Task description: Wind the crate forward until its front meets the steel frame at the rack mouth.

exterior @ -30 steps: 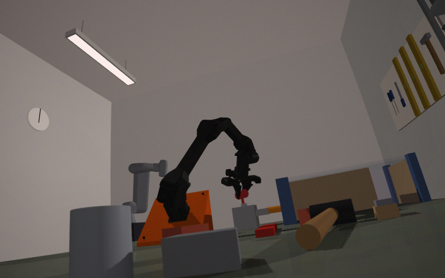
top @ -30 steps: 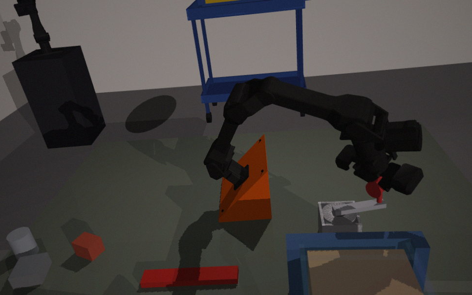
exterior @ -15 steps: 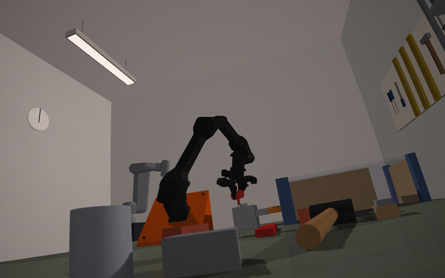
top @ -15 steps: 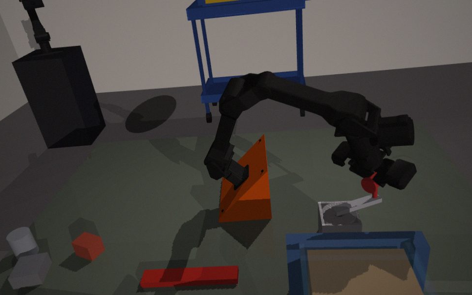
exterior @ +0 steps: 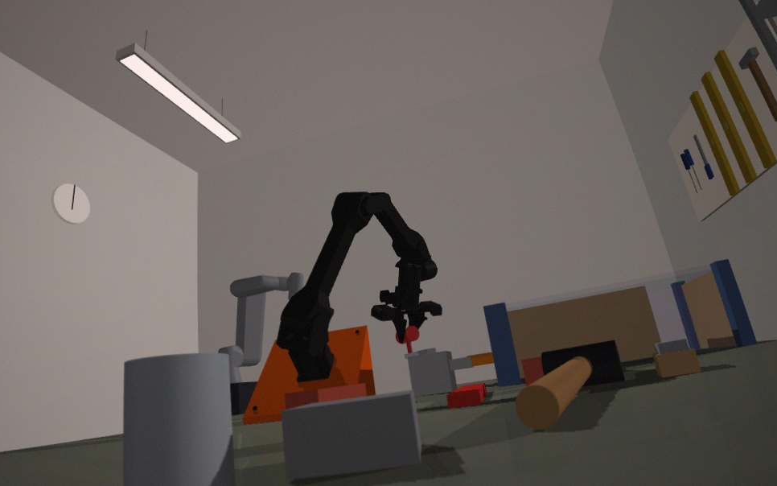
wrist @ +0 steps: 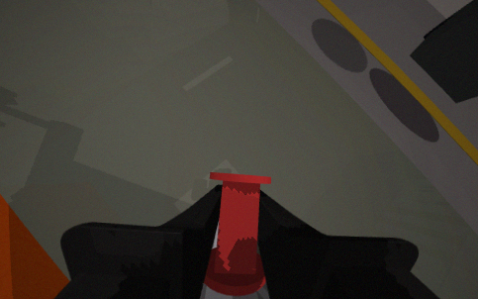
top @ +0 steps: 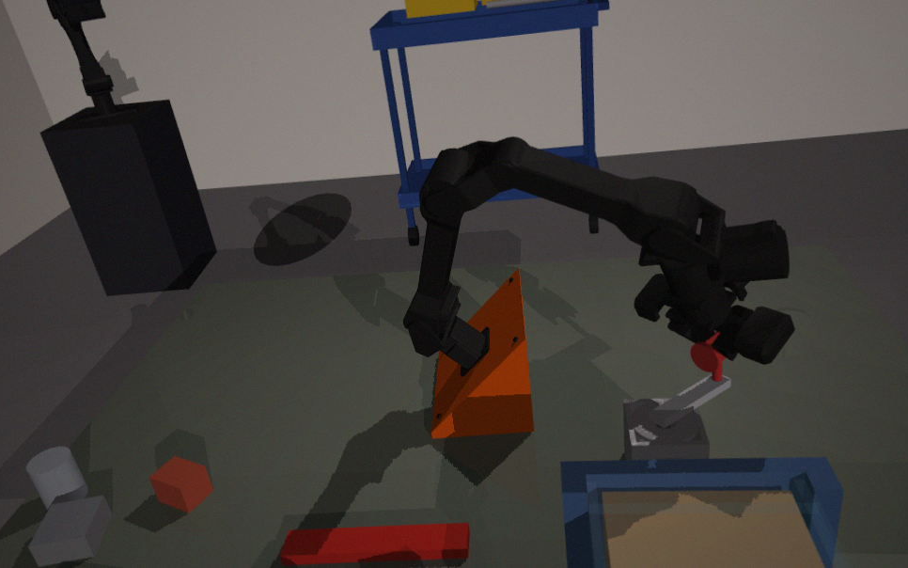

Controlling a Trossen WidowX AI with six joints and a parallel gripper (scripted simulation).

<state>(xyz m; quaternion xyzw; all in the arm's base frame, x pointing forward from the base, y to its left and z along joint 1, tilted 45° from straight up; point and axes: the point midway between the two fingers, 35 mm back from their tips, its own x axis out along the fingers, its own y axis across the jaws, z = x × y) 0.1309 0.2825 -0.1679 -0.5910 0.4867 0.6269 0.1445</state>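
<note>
Now: gripper tip 30 mm short of the grey crank arm, 40 mm to the left of it and 30 mm above it. Also, from my gripper tip: frame (230 mm ahead, 100 mm to the right, 30 mm below); then grey winch (60 mm ahead, 100 mm to the right, 100 mm below); then red knob (10 mm ahead, 10 mm to the right).
</note>
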